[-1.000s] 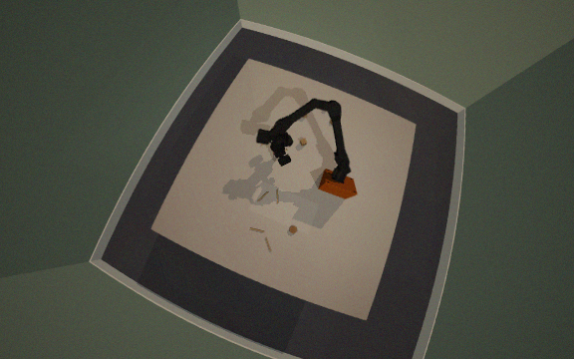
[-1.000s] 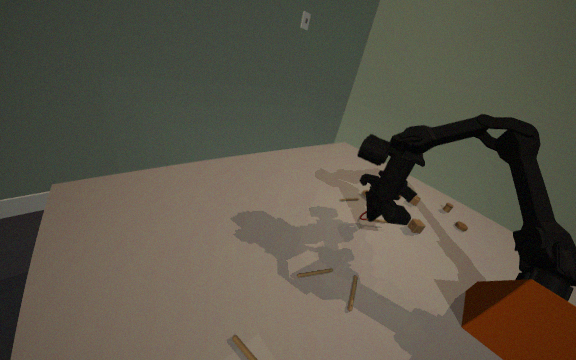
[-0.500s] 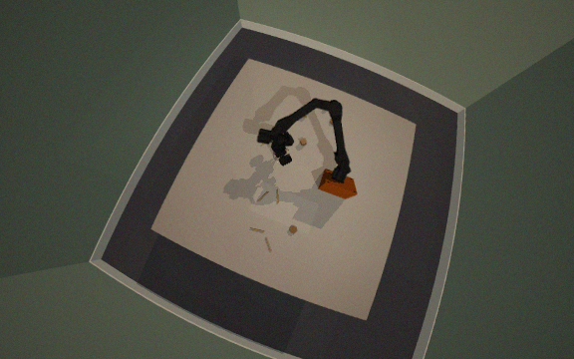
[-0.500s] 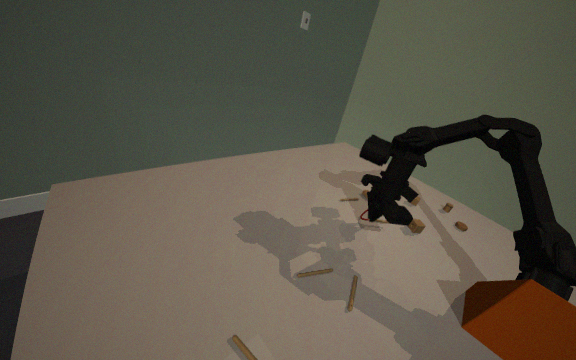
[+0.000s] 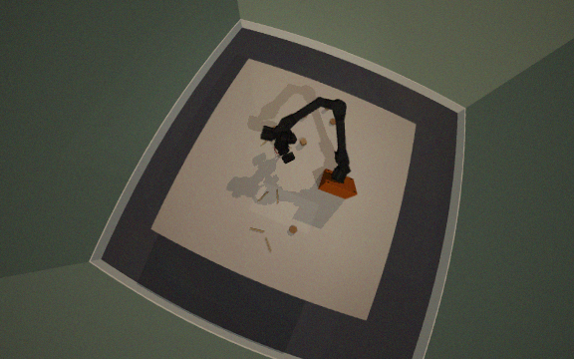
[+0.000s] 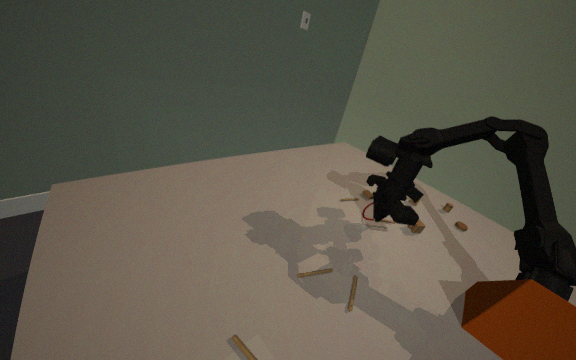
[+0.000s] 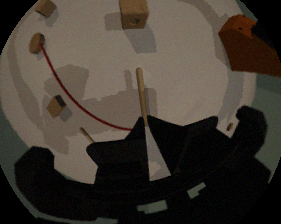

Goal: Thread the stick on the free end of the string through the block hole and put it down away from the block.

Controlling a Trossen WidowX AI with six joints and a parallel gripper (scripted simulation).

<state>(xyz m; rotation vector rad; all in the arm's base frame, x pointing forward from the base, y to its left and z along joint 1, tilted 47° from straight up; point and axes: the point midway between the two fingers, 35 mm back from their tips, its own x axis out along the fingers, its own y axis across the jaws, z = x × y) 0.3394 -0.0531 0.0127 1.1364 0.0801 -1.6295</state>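
Now: the small wooden block 11 cm to the right of my gripper tip and 9 cm behind it. From my gripper tip the other things lie so: thin wooden stick (1 cm to the right, 1 cm behind); then round button (25 cm to the right, 3 cm ahead, 1 cm below).
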